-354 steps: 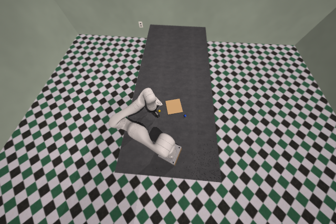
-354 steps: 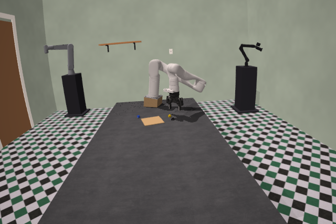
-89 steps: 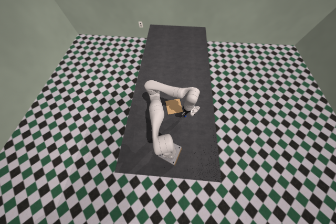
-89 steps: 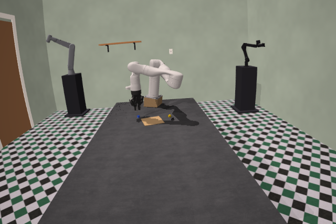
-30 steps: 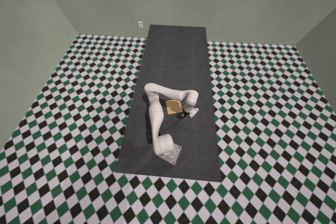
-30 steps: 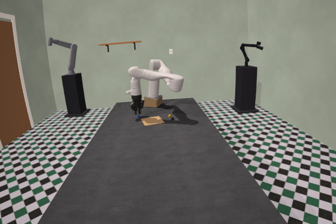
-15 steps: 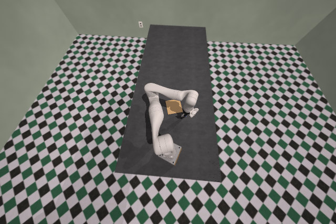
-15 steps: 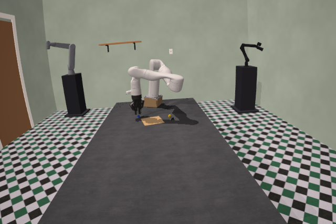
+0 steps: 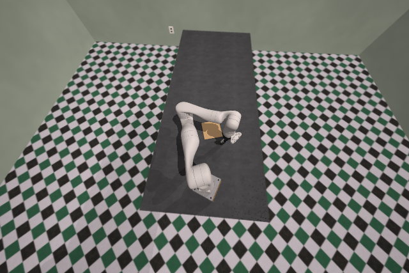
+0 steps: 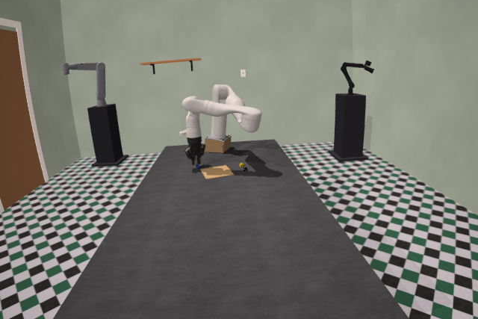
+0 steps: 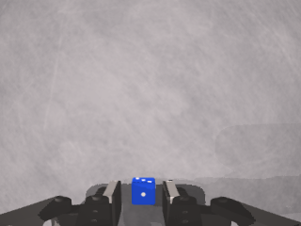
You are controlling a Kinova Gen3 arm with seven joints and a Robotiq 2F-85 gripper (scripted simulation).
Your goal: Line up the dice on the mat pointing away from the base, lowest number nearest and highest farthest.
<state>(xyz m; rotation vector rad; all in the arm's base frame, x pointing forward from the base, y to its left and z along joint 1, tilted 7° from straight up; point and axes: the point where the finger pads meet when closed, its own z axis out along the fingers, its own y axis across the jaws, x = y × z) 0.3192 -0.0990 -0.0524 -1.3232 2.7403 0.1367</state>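
My hand is 20 mm above the blue die. Round my hand: black die (80 mm ahead, 260 mm to the left, 20 mm below); then yellow die (20 mm ahead, 240 mm to the left, 20 mm below); then tan mat (80 mm ahead, 110 mm to the left, 30 mm below).
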